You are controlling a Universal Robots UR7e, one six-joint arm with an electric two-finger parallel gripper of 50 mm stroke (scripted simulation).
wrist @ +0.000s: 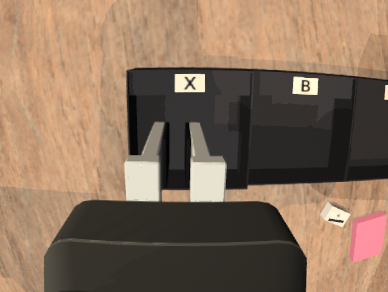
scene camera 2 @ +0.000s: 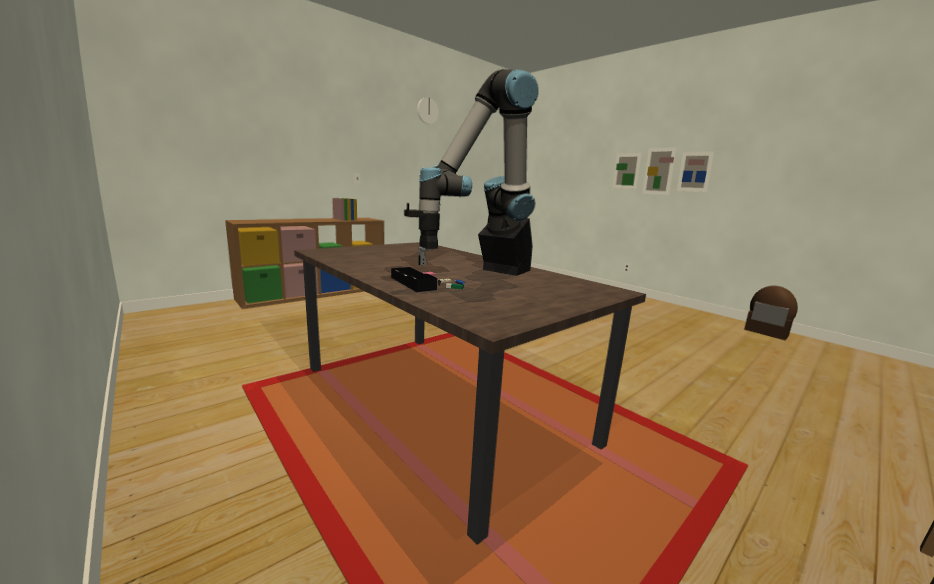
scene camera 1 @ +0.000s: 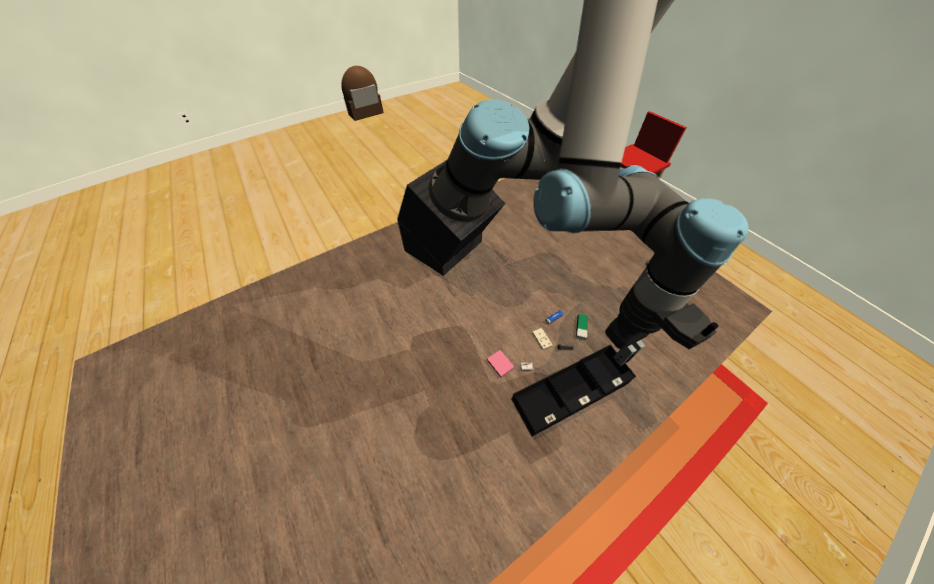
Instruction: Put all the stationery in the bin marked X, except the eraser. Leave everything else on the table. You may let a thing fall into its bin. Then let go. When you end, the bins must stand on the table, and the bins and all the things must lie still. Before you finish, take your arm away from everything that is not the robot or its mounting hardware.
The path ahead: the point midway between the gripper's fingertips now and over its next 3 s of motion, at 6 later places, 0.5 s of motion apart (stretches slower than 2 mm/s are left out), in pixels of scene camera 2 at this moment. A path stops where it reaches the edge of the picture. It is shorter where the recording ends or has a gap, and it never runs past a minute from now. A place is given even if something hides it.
My gripper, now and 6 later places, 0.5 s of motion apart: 422, 265; 422, 238; 423, 236; 426, 249; 427, 258; 426, 260; 426, 261
